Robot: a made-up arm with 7 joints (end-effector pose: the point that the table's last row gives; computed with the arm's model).
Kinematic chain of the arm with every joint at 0, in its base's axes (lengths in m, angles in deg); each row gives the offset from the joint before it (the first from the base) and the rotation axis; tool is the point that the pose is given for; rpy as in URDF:
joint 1: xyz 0 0 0.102 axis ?
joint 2: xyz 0 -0.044 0.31 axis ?
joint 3: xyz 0 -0.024 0.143 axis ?
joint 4: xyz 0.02 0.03 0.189 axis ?
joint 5: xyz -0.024 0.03 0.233 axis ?
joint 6: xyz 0 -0.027 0.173 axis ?
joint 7: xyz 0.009 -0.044 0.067 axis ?
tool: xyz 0 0 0 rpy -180 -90 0
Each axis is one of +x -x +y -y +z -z.
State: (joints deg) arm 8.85 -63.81 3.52 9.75 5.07 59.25 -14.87
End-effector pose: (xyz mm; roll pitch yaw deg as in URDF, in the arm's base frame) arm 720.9 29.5 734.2 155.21 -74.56 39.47
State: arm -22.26 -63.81 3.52 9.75 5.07 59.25 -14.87
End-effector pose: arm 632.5 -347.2 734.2 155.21 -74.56 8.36
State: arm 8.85 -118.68 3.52 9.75 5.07 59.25 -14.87
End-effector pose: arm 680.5 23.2 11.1 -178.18 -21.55 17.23
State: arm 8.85 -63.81 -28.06 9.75 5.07 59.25 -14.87
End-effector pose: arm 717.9 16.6 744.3 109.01 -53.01 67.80
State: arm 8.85 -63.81 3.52 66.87 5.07 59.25 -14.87
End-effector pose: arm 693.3 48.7 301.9 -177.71 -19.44 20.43
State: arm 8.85 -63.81 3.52 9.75 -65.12 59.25 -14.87
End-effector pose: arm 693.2 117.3 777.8 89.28 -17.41 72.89
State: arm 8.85 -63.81 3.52 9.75 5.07 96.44 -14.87
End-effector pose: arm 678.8 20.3 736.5 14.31 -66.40 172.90
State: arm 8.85 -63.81 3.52 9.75 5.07 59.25 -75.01
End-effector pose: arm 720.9 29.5 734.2 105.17 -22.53 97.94
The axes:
joint 1: +z
joint 2: -y
joint 3: +z
joint 4: +y
joint 5: +z
joint 6: -y
joint 7: +x

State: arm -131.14 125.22 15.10 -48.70 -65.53 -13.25 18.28
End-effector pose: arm 51.1 301.4 -229.0 32.88 57.86 142.17
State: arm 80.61 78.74 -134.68 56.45 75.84 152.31 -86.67
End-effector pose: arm 216.4 -574.9 283.4 170.23 -44.92 -120.94
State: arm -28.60 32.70 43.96 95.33 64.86 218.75 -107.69
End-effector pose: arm 153.4 175.1 735.5 -51.97 -54.14 109.40
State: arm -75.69 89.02 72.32 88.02 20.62 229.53 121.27
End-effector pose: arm 210.9 362.6 522.6 -97.69 -85.91 76.46
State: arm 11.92 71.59 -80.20 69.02 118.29 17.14 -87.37
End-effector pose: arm -268.6 -592.0 712.8 -0.76 13.60 -179.06
